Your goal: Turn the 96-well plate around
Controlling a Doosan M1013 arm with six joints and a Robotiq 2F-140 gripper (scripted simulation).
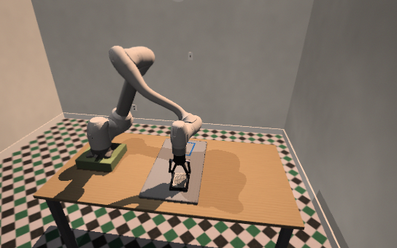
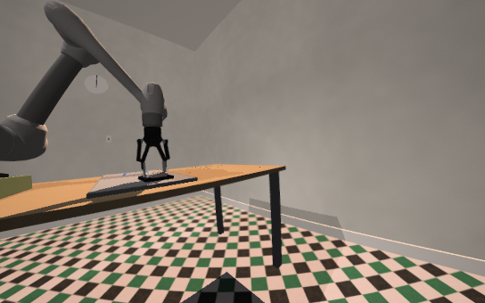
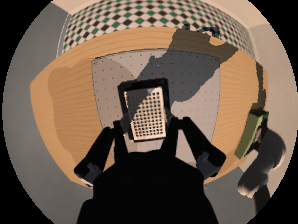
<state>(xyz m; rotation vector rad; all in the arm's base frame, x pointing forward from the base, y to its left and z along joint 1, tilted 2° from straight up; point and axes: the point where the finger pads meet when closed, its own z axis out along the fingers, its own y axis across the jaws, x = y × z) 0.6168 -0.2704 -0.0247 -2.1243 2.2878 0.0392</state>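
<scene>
My gripper is now 30 mm above the black plate nest N1. Also, from my hand: white 96-well plate: 20 mm below.
</scene>
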